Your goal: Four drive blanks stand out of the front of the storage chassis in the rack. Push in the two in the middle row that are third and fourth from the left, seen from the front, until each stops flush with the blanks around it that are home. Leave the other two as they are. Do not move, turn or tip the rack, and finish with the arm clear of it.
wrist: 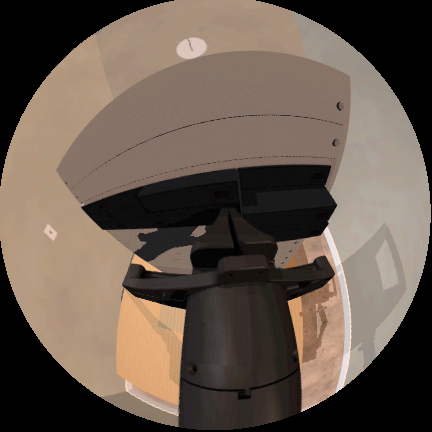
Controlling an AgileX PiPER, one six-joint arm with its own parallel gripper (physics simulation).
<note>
In view: the gripper [226, 213] and a rack [263, 131].
</note>
